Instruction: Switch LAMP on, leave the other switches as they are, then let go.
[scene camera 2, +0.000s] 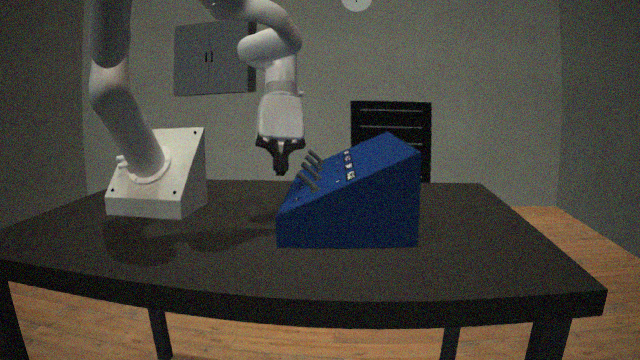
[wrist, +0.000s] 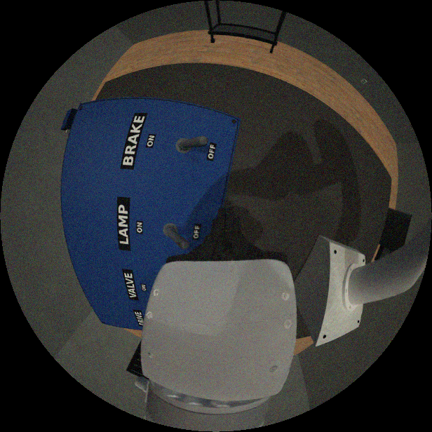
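Seen in the pictures: gripper, between the fingertips: (scene camera 2: 280, 174); arm's base, origin of its link: (scene camera 2: 150, 165).
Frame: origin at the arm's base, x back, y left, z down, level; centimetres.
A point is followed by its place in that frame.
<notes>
The blue sloped switch panel (scene camera 2: 370, 200) @[x -52.1, y -26.5, z 2.6 cm] (wrist: 100, 185) stands on the table. In the wrist view the LAMP lever (wrist: 176, 236) leans toward its OFF mark (wrist: 196, 231), away from its ON mark (wrist: 139, 227). The BRAKE lever (wrist: 192, 144) also leans toward OFF. The VALVE label (wrist: 129, 285) and part of the DRIVE label (wrist: 140, 318) show; their levers are hidden behind the gripper body. In the scene view the levers all lean toward the panel's low edge. My gripper (scene camera 2: 281, 172) @[x -35.1, y -11.3, z 0.5 cm] (wrist: 227, 216) is shut and empty, above the low edge on the levers' OFF side, apart from them.
The arm's white sloped base (scene camera 2: 190, 165) @[x -11.8, y -1.1, z -0.1 cm] (wrist: 340, 295) stands on the black table (scene camera 2: 320, 275) @[x -43.6, y -38.9, z 11.5 cm] (wrist: 165, 82), on the panel's low side. The panel's high back rises away from the gripper. A black drawer unit (scene camera 2: 390, 117) stands behind the table.
</notes>
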